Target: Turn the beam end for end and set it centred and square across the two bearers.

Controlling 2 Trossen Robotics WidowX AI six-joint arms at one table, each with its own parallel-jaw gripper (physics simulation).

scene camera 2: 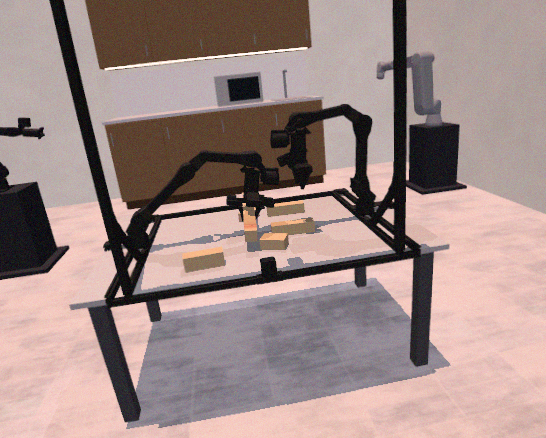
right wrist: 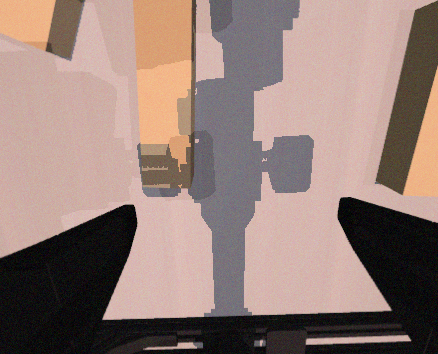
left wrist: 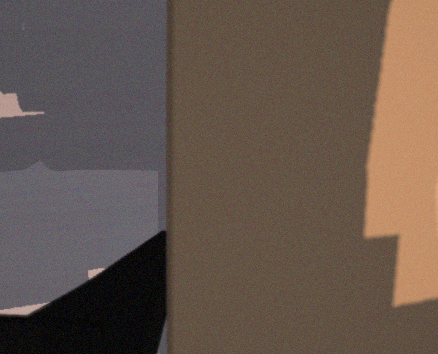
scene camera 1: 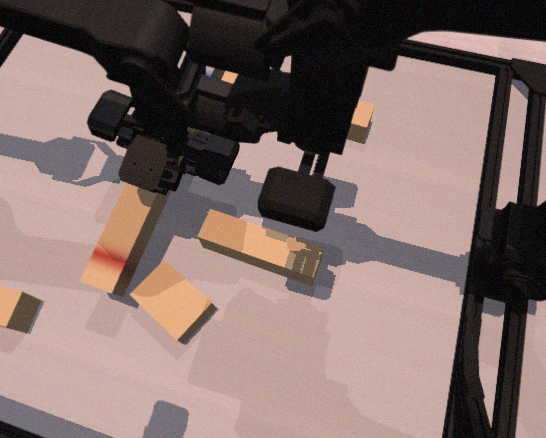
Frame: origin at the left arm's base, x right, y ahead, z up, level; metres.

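Seen in the pictures: right gripper, fingertip midpoint: point(scene camera 2: 299, 186) point(right wrist: 237, 210) point(scene camera 1: 309, 174); left arm's base, origin of the base link: point(scene camera 2: 139, 245); right arm's base, origin of the base link: point(scene camera 2: 365, 212) point(right wrist: 228, 350) point(scene camera 1: 500, 277).
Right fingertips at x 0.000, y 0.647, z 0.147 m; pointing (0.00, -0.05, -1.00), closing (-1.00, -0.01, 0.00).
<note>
Pixels of each thing's top centre, then the offset from my right fingertips to it.
- long block, middle of its top: point(right wrist: 164, 93) point(scene camera 1: 260, 241) point(scene camera 2: 292, 221) dz -0.122, dx +0.050, dy -0.051 m
- shorter block, middle of its top: point(scene camera 1: 170, 298) point(scene camera 2: 273, 236) dz -0.129, dx +0.156, dy -0.139 m
The beam point(scene camera 1: 117, 232) point(scene camera 2: 250, 230) is a long light-wood bar with a red band near its lower end in scene camera 1. It fills much of the left wrist view point(left wrist: 275, 175). My left gripper point(scene camera 1: 165, 155) point(scene camera 2: 250, 209) is shut on it near the end opposite the band, and holds it a little above the table. My right gripper point(scene camera 2: 302, 184) point(right wrist: 237, 210) is open and empty, high above the table. A long block point(scene camera 1: 245, 240) point(scene camera 2: 290, 227) point(right wrist: 162, 100) and a long block at the back point(scene camera 1: 362, 120) point(scene camera 2: 285, 208) lie there; which blocks are the bearers I cannot tell.
A shorter block point(scene camera 1: 172, 302) point(scene camera 2: 274, 241) point(right wrist: 25, 20) lies close beside the beam's lower end. Another block point(scene camera 1: 12, 307) point(scene camera 2: 204, 260) lies at the front left. A black frame point(scene camera 1: 500, 100) point(scene camera 2: 250, 284) edges the table.
</note>
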